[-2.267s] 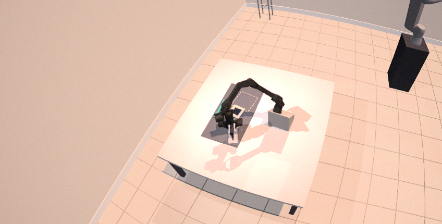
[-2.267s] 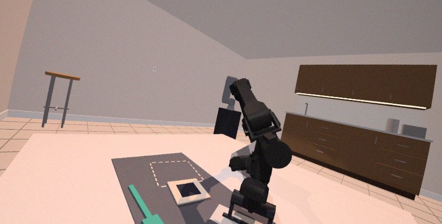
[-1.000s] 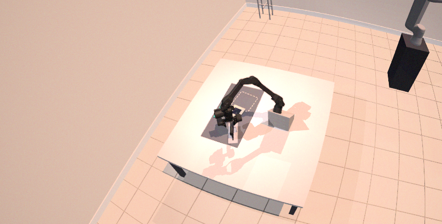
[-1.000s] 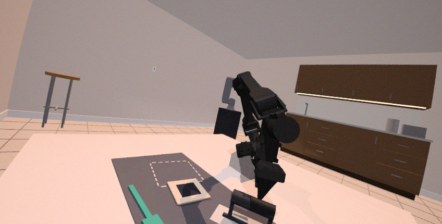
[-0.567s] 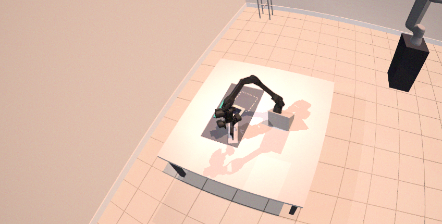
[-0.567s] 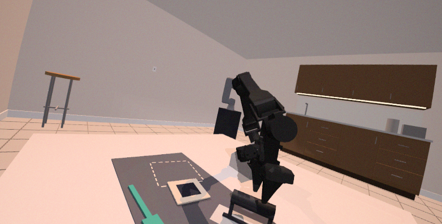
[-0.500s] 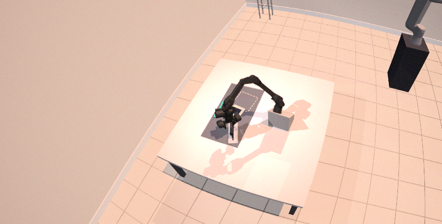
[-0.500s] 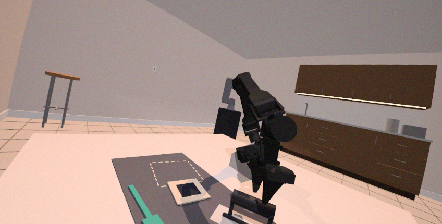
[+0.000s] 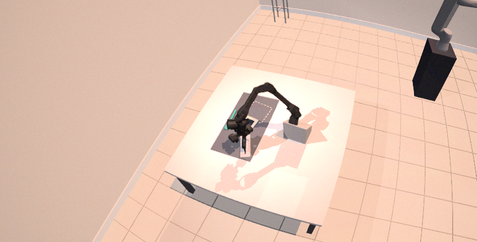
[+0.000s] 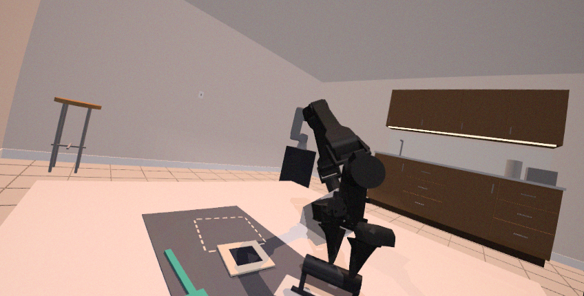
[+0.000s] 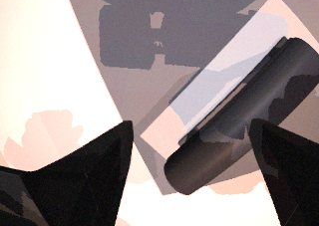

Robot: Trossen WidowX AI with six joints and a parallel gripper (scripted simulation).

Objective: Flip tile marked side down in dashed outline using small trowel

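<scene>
The trowel lies 10 mm behind my gripper tip, 40 mm to the right of it and 60 mm below it. Also, from my gripper tip: square tile: 40 mm ahead, 240 mm to the right, 100 mm below; then dark mat: 60 mm ahead, 230 mm to the right, 120 mm below; then green strip: 200 mm ahead, 210 mm to the right, 100 mm below.
</scene>
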